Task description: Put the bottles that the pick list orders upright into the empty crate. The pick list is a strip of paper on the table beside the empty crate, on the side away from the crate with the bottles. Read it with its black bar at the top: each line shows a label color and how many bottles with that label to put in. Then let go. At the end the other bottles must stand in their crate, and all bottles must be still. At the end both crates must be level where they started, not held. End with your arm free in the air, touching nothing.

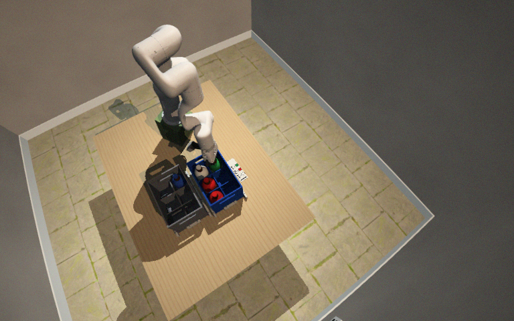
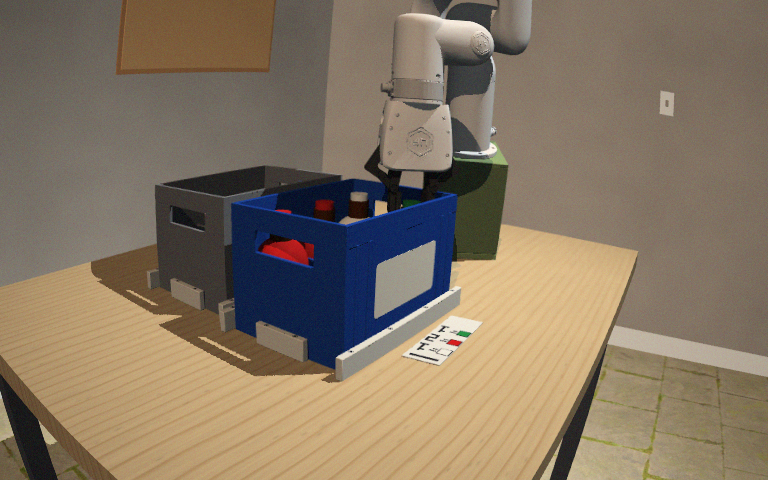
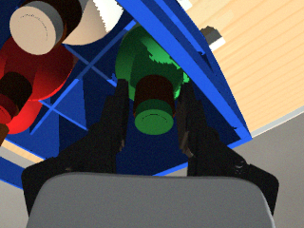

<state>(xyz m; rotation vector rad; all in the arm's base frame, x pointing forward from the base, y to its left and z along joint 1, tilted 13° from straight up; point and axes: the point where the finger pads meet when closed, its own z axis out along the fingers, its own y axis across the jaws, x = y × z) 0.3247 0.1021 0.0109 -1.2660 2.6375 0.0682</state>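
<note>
My gripper is now 70 mm above the green-label bottle. From my hand the other things lie so: red bottle 100 mm ahead, 70 mm to the right, 70 mm below; white-label bottle 10 mm ahead, 90 mm to the right, 70 mm below; blue crate 90 mm ahead, 30 mm to the right, 80 mm below.
</note>
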